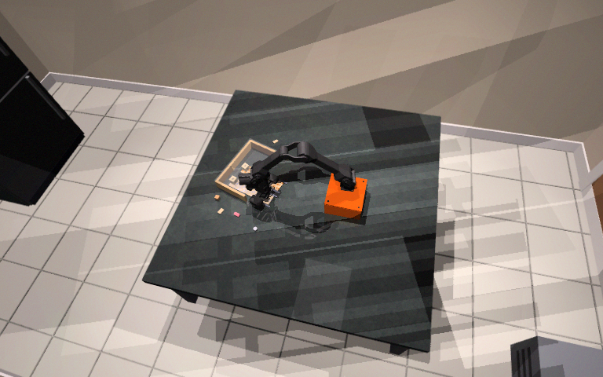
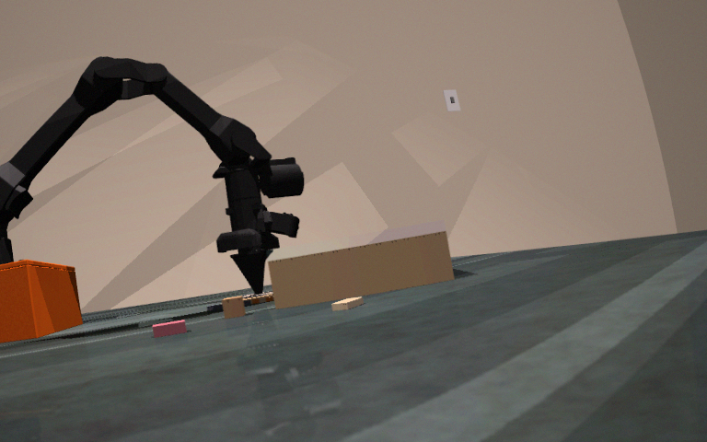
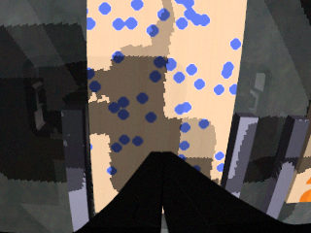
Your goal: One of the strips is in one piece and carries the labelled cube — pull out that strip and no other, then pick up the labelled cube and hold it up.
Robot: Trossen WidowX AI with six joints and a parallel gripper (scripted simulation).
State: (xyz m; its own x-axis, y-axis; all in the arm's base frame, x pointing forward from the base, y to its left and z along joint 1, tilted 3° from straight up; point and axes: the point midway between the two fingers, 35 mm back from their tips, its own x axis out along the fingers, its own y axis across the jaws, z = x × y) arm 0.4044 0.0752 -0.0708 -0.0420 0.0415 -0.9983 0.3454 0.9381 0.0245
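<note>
My gripper tip is 100 mm to the left of the orange-dotted strip.
</note>
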